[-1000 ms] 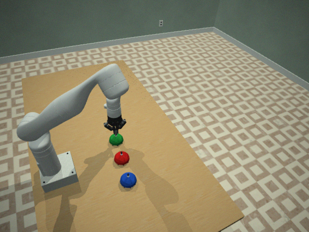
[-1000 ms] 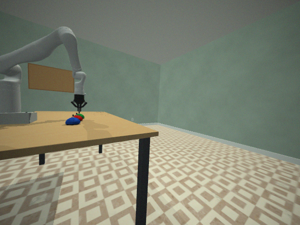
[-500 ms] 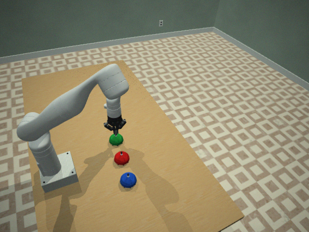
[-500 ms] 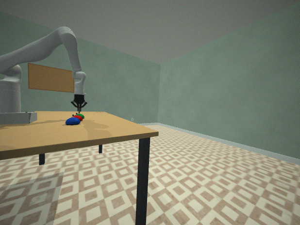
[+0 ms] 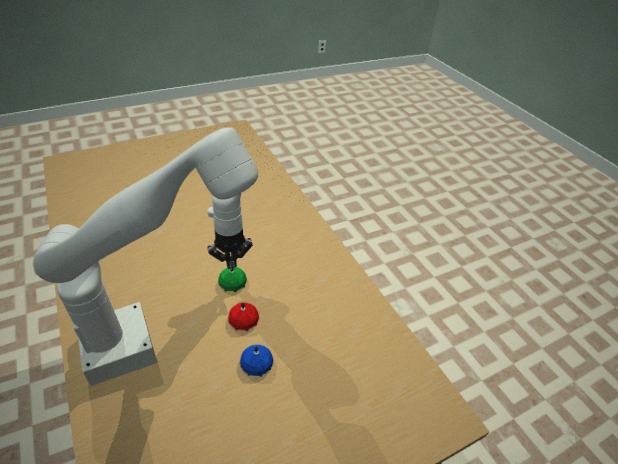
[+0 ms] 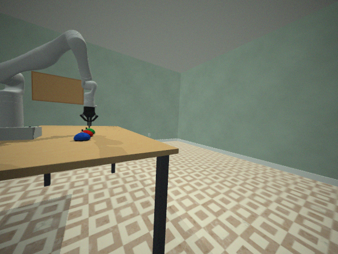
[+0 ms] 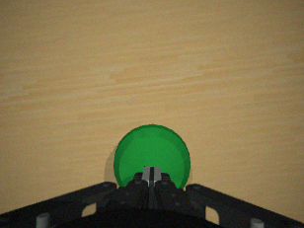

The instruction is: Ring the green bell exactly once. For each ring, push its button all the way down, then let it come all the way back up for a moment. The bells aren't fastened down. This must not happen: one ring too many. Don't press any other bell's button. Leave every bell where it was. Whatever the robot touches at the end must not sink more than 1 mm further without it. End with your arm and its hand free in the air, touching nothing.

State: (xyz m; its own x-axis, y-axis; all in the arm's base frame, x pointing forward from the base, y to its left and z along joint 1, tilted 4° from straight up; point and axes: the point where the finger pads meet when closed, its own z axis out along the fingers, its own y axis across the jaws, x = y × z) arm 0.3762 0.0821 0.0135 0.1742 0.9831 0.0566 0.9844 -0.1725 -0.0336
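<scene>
The green bell lies 40 mm below my hand. From my hand the other things lie so: red bell 140 mm to the right, 40 mm below, 30 mm behind; blue bell 280 mm to the right, 50 mm behind, 40 mm below.
</scene>
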